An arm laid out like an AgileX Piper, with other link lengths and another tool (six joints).
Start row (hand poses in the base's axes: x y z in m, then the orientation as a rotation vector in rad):
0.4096 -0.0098 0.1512 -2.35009 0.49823 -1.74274
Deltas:
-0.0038 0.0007 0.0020 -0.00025 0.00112 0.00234
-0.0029 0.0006 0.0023 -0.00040 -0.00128 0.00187
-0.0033 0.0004 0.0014 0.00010 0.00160 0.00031
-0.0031 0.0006 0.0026 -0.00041 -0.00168 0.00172
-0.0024 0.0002 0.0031 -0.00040 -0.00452 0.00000
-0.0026 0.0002 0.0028 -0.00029 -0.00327 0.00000
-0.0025 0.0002 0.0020 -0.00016 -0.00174 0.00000
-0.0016 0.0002 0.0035 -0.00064 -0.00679 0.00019
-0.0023 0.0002 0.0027 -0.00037 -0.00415 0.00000
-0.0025 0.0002 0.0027 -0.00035 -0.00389 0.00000
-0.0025 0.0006 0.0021 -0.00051 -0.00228 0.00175
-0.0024 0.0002 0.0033 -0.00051 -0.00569 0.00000
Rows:
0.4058 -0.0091 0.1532 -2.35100 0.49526 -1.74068
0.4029 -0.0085 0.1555 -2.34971 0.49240 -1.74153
0.3996 -0.0081 0.1569 -2.35117 0.49233 -1.73959
0.3965 -0.0075 0.1595 -2.34952 0.48959 -1.74095
0.3941 -0.0073 0.1626 -2.34534 0.48859 -1.74613
0.3915 -0.0071 0.1654 -2.34231 0.48786 -1.74987
0.3890 -0.0069 0.1674 -2.34070 0.48747 -1.75186
0.3874 -0.0067 0.1709 -2.33438 0.48569 -1.75956
0.3851 -0.0065 0.1736 -2.33051 0.48476 -1.76429
0.3826 -0.0063 0.1763 -2.32687 0.48388 -1.76872
0.3801 -0.0057 0.1784 -2.32465 0.48095 -1.77073
0.3777 -0.0055 0.1817 -2.31932 0.47966 -1.77719

